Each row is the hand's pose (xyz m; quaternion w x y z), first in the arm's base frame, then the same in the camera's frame.
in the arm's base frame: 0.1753 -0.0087 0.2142 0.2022 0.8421 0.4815 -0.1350
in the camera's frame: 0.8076 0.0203 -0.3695 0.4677 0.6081 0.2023 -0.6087
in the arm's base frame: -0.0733 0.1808 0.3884 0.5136 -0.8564 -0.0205 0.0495
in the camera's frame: 0.7115 0.3564 -0.4461 0.0417 0.9404 -0.2931 -0.1671
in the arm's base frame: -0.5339 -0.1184 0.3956 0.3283 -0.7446 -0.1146 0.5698
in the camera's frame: 0.3349 0.5087 -0.0764 0.0093 0.6422 -0.4323 -0.6329
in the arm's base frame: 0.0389 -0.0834 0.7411 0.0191 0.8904 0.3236 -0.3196
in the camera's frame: 1.0023 0.4661 -0.1141 0.3548 0.6701 -0.0748 -0.6476
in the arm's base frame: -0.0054 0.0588 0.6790 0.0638 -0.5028 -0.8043 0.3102
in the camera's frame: 0.9333 0.4945 -0.2572 0.0350 -0.4999 -0.3585 0.7876
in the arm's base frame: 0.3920 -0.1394 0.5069 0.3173 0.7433 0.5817 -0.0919
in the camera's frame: 1.1513 0.0749 -0.2003 0.4884 0.4976 0.3506 -0.6253
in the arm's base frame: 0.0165 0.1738 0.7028 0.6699 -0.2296 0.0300 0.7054
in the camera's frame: 0.9676 0.5415 -0.3615 0.5248 -0.3609 0.6089 0.4728
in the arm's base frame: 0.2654 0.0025 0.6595 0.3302 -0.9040 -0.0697 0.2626
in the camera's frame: 1.1406 0.3104 -0.2624 0.1604 0.8360 -0.3323 -0.4062
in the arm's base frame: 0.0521 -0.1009 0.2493 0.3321 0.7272 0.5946 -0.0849
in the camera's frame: 0.7260 0.0817 -0.2492 0.4895 0.4811 0.3711 -0.6255
